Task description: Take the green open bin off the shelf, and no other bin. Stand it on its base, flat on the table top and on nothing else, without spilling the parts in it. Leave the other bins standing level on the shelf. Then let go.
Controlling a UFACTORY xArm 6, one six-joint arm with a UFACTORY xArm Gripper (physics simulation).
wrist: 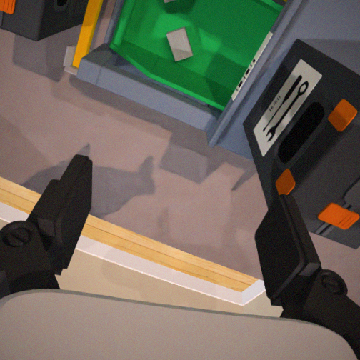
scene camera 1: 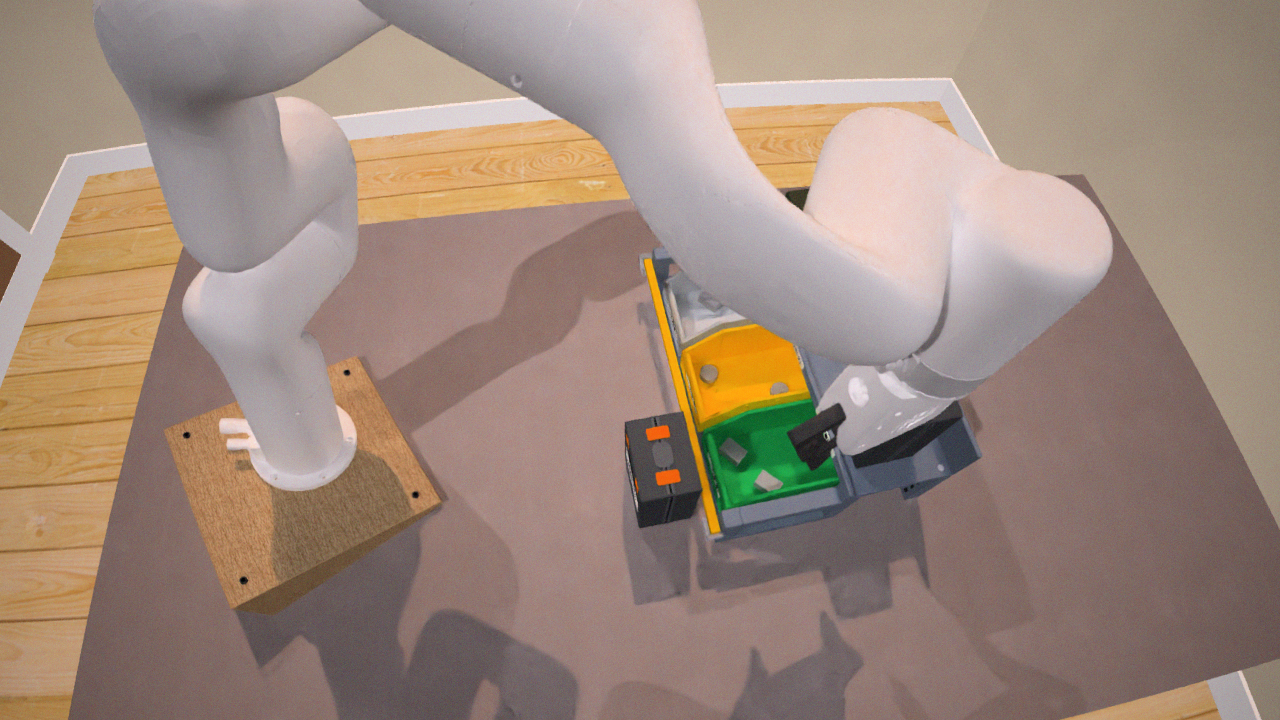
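Where they show: gripper, fingertip midpoint: (scene camera 1: 848, 435); arm's base at its link origin: (scene camera 1: 304, 444).
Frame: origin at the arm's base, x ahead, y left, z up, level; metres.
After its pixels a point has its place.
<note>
The green open bin (scene camera 1: 760, 429) @[x 0.570, y -0.047, z -0.029 m] (wrist: 215, 50) sits in the grey-blue shelf (scene camera 1: 778, 519) @[x 0.548, y -0.174, z 0.032 m] (wrist: 150, 102), at the end nearest the camera in the scene view, with grey parts inside. The yellow bin (scene camera 1: 751, 358) @[x 0.584, y 0.058, z -0.034 m] sits beside it, and a clear bin (scene camera 1: 702, 313) @[x 0.531, y 0.137, z -0.034 m] sits beyond, partly hidden by the arm. My gripper (scene camera 1: 816, 437) (wrist: 181, 198) is open, with its fingers wide apart and nothing between them. In the scene view one finger overlaps the green bin's right part; the other is hidden. In the wrist view the bin shows at the top, beyond the fingertips and apart from them.
A black case with orange latches (scene camera 1: 662, 470) @[x 0.425, y -0.116, z 0.088 m] (wrist: 40, 20) stands against the shelf's yellow rail (scene camera 1: 664, 322) @[x 0.467, y 0.097, z 0.022 m] (wrist: 90, 30). Another black case (scene camera 1: 921, 438) @[x 0.687, y -0.136, z 0.131 m] (wrist: 320, 160) is on the shelf's other side, beside the green bin, close to my right finger in the wrist view.
</note>
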